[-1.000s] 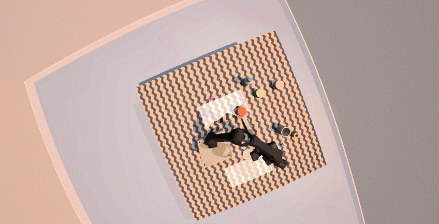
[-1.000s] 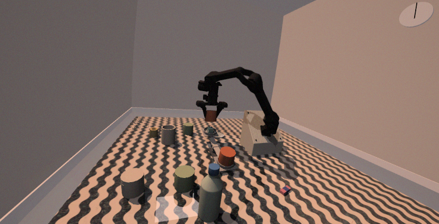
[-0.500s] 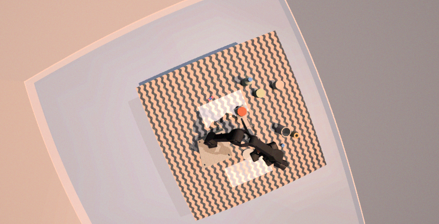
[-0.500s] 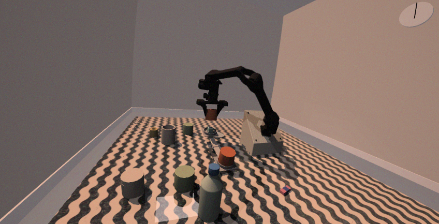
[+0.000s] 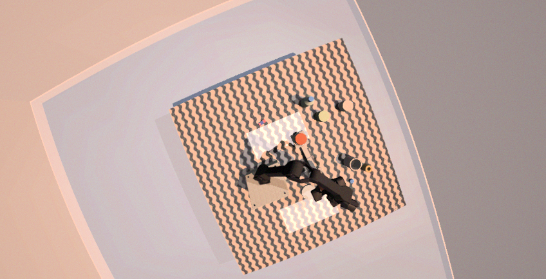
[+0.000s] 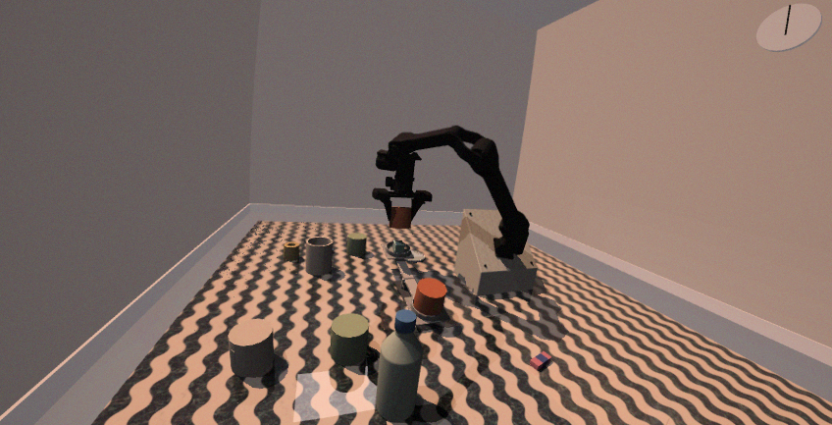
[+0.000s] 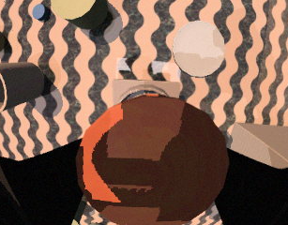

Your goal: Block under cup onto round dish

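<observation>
My gripper tip is now 10 mm to the right of the pale green block and 80 mm above it. Also, from my gripper tip: grey mug 250 mm ahead, 30 mm to the left, 130 mm below; yellow ring 350 mm ahead, 50 mm to the right, 150 mm below; round dish 70 mm behind, 110 mm to the right, 170 mm below.
</observation>
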